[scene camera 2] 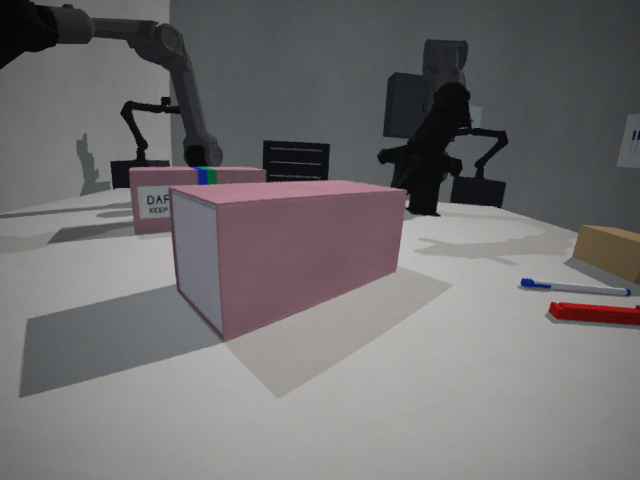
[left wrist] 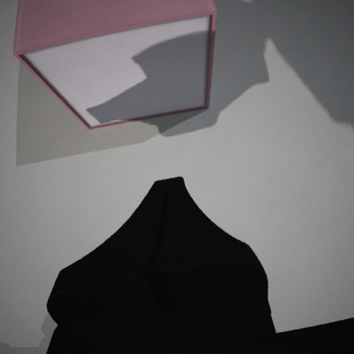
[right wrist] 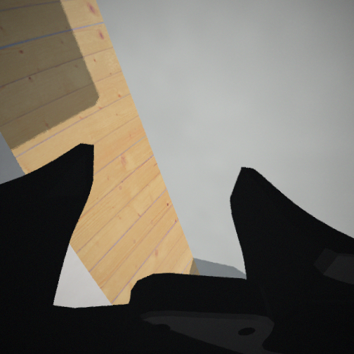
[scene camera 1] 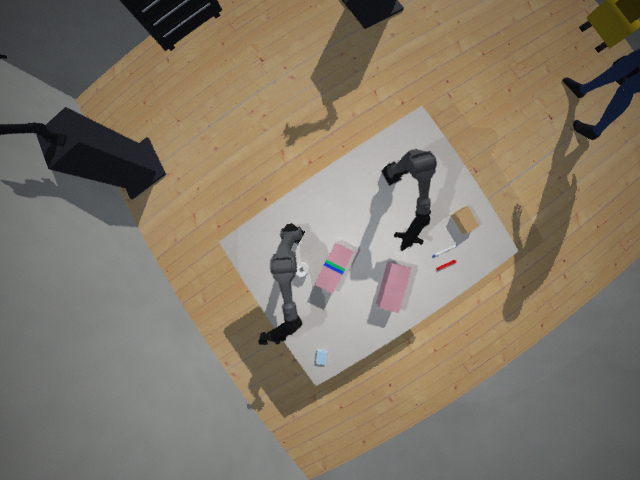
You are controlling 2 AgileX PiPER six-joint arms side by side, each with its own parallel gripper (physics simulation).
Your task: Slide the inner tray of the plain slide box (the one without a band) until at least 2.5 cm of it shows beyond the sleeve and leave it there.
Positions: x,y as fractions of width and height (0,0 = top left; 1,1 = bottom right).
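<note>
Inner tray (scene camera 2: 0.31,0.48). Inner tray (left wrist: 0.43,0.20). Left gripper (scene camera 2: 0.61,0.41). Left gripper (left wrist: 0.49,0.55). Right gripper (right wrist: 0.47,0.49).
</note>
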